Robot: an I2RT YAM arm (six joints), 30 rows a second.
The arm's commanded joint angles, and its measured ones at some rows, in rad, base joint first. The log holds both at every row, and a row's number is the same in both.
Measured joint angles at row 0: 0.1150 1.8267 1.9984 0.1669 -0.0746 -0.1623
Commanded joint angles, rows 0 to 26: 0.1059 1.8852 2.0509 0.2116 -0.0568 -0.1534; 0.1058 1.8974 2.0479 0.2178 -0.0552 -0.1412; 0.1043 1.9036 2.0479 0.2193 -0.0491 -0.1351; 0.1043 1.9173 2.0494 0.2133 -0.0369 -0.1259; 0.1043 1.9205 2.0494 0.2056 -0.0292 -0.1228; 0.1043 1.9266 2.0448 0.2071 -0.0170 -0.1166; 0.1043 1.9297 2.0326 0.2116 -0.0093 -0.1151; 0.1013 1.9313 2.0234 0.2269 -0.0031 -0.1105; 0.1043 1.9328 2.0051 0.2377 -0.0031 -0.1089; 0.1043 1.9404 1.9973 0.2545 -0.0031 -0.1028; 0.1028 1.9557 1.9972 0.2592 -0.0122 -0.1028; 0.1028 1.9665 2.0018 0.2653 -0.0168 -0.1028; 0.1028 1.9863 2.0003 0.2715 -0.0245 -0.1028; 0.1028 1.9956 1.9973 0.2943 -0.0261 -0.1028; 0.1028 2.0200 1.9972 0.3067 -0.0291 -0.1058; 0.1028 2.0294 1.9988 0.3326 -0.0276 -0.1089; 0.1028 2.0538 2.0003 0.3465 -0.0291 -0.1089; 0.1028 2.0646 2.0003 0.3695 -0.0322 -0.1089; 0.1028 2.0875 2.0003 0.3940 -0.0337 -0.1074; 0.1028 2.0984 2.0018 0.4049 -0.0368 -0.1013; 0.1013 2.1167 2.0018 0.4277 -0.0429 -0.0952; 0.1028 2.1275 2.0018 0.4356 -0.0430 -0.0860; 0.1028 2.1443 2.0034 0.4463 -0.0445 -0.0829; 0.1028 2.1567 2.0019 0.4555 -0.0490 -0.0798; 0.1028 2.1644 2.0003 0.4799 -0.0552 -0.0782; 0.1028 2.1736 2.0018 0.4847 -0.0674 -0.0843; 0.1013 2.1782 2.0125 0.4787 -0.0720 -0.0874
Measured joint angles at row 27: 0.1066 2.1761 1.9911 0.3645 -0.0414 -0.0990
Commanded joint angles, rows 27 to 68: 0.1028 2.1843 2.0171 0.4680 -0.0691 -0.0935; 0.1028 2.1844 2.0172 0.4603 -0.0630 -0.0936; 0.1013 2.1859 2.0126 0.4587 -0.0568 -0.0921; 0.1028 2.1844 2.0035 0.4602 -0.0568 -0.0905; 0.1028 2.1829 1.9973 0.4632 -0.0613 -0.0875; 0.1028 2.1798 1.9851 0.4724 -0.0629 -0.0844; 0.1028 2.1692 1.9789 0.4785 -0.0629 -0.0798; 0.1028 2.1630 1.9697 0.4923 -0.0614 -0.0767; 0.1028 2.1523 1.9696 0.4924 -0.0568 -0.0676; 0.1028 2.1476 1.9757 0.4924 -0.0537 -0.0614; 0.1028 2.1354 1.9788 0.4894 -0.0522 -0.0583; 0.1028 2.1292 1.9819 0.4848 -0.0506 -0.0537; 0.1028 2.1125 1.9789 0.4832 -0.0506 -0.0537; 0.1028 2.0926 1.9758 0.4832 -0.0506 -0.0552; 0.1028 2.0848 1.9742 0.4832 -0.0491 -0.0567; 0.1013 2.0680 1.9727 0.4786 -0.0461 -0.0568; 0.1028 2.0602 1.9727 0.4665 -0.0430 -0.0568; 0.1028 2.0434 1.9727 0.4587 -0.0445 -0.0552; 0.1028 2.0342 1.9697 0.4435 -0.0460 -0.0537; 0.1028 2.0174 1.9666 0.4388 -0.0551 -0.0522; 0.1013 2.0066 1.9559 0.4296 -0.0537 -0.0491; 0.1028 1.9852 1.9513 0.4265 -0.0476 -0.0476; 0.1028 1.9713 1.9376 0.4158 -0.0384 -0.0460; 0.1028 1.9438 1.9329 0.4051 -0.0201 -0.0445; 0.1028 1.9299 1.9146 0.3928 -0.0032 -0.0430; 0.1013 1.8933 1.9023 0.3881 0.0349 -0.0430; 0.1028 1.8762 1.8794 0.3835 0.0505 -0.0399; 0.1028 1.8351 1.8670 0.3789 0.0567 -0.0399; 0.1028 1.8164 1.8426 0.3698 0.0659 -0.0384; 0.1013 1.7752 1.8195 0.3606 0.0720 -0.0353; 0.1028 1.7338 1.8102 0.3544 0.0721 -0.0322; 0.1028 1.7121 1.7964 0.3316 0.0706 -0.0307; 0.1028 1.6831 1.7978 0.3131 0.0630 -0.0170; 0.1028 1.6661 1.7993 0.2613 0.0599 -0.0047; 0.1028 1.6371 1.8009 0.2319 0.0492 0.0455; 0.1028 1.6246 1.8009 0.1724 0.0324 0.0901; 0.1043 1.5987 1.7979 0.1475 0.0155 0.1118; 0.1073 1.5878 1.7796 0.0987 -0.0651 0.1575; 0.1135 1.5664 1.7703 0.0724 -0.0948 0.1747; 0.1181 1.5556 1.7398 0.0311 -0.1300 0.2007; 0.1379 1.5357 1.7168 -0.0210 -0.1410 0.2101; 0.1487 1.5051 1.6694 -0.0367 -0.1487 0.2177
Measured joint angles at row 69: 0.1097 1.5742 1.7664 0.1436 -0.0395 0.1108
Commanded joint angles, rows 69 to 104: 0.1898 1.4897 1.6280 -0.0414 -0.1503 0.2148; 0.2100 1.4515 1.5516 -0.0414 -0.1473 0.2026; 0.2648 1.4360 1.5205 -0.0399 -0.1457 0.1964; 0.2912 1.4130 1.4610 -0.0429 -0.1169 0.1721; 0.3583 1.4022 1.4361 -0.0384 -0.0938 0.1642; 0.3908 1.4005 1.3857 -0.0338 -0.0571 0.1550; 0.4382 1.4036 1.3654 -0.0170 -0.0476 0.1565; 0.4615 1.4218 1.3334 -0.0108 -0.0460 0.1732; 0.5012 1.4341 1.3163 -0.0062 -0.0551 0.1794; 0.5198 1.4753 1.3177 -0.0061 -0.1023 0.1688; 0.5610 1.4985 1.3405 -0.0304 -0.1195 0.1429; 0.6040 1.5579 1.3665 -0.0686 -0.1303 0.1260; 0.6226 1.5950 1.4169 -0.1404 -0.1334 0.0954; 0.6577 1.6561 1.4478 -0.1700 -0.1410 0.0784; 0.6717 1.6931 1.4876 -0.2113 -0.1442 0.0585; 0.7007 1.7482 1.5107 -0.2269 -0.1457 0.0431; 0.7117 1.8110 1.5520 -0.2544 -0.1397 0.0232; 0.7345 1.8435 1.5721 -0.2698 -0.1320 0.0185; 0.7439 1.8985 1.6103 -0.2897 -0.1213 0.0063; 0.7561 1.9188 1.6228 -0.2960 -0.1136 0.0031; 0.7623 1.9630 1.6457 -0.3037 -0.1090 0.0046; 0.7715 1.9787 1.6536 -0.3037 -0.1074 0.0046; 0.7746 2.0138 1.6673 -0.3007 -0.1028 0.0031; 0.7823 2.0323 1.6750 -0.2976 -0.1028 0.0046; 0.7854 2.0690 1.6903 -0.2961 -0.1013 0.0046; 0.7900 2.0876 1.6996 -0.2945 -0.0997 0.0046; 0.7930 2.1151 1.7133 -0.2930 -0.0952 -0.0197; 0.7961 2.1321 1.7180 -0.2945 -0.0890 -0.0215; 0.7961 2.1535 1.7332 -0.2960 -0.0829 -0.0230; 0.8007 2.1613 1.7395 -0.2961 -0.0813 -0.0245; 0.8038 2.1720 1.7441 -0.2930 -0.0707 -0.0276; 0.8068 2.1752 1.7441 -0.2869 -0.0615 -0.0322; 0.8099 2.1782 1.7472 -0.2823 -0.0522 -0.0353; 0.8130 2.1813 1.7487 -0.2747 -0.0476 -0.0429; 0.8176 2.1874 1.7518 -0.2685 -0.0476 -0.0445; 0.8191 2.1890 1.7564 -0.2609 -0.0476 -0.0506
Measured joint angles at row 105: 0.8032 2.1986 1.6947 -0.3107 -0.0772 -0.0177
